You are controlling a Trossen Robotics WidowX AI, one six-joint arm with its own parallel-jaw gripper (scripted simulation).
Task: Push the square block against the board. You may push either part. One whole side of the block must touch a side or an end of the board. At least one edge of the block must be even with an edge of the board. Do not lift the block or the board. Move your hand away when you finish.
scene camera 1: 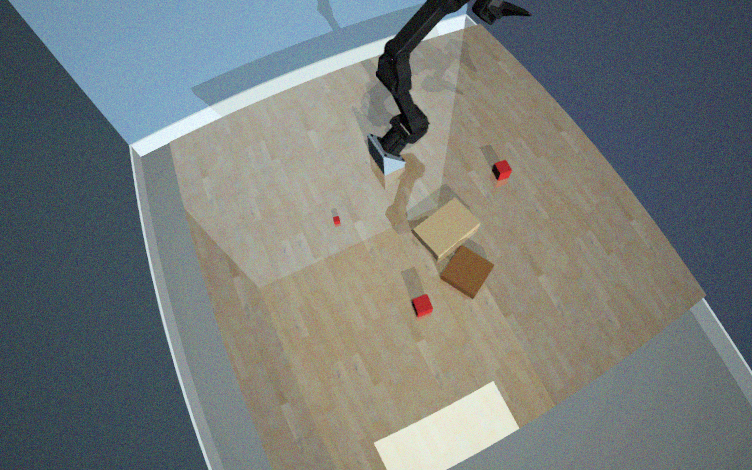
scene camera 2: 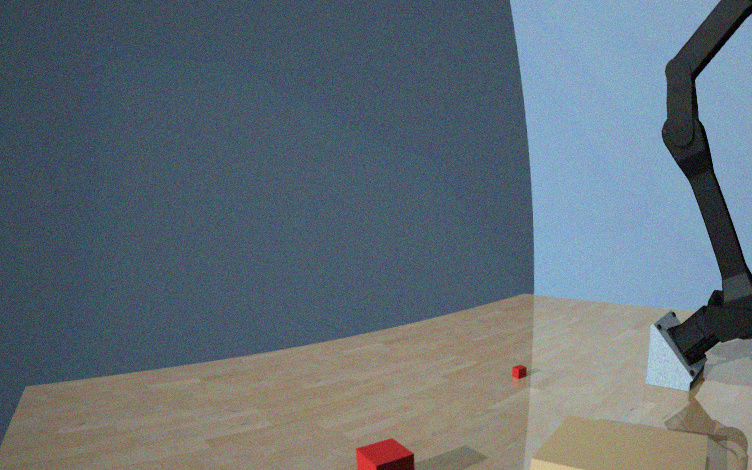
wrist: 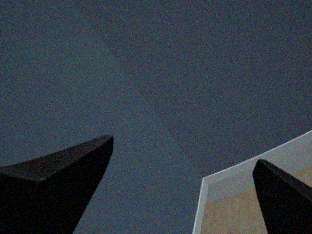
Scene:
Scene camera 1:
light tan board: 449, 225
brown square block: 467, 271
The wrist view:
my gripper: 186, 156

